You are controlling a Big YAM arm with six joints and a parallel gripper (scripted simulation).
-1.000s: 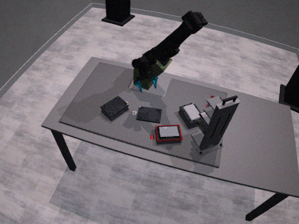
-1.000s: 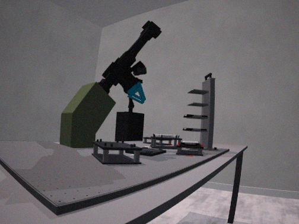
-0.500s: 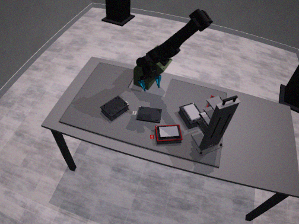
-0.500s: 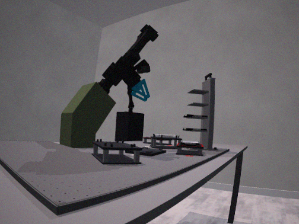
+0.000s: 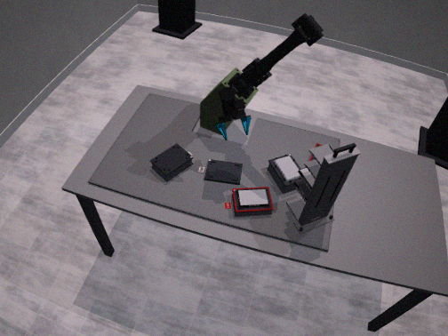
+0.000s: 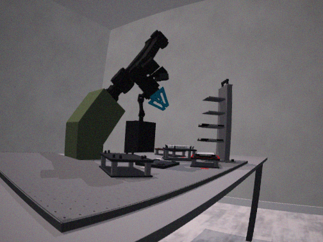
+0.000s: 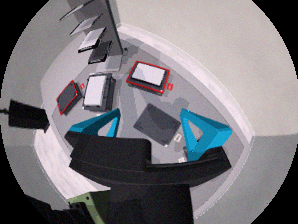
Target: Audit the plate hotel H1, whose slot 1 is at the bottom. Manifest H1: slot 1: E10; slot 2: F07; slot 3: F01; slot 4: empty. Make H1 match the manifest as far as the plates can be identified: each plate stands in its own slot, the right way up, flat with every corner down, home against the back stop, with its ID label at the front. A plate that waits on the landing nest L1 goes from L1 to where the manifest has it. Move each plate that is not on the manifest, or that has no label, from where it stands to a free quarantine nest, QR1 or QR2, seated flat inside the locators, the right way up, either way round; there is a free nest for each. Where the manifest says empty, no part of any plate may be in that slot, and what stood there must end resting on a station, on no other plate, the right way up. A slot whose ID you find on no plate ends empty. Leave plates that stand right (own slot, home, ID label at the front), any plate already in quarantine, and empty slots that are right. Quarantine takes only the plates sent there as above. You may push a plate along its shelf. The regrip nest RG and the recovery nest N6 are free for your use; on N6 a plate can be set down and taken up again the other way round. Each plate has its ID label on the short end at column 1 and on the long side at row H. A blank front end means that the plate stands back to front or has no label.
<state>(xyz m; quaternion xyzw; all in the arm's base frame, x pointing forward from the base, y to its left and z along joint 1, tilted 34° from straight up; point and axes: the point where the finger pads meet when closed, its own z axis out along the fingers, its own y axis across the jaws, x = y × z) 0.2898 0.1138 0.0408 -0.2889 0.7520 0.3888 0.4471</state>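
My gripper is now 23 cm to the right of the white-topped plate, 18 cm above it and 10 cm past it. Round my hand: plate hotel H1 (43 cm to the left, 6 cm ahead, 3 cm below); red-framed nest (37 cm to the left, 28 cm behind, 21 cm below).
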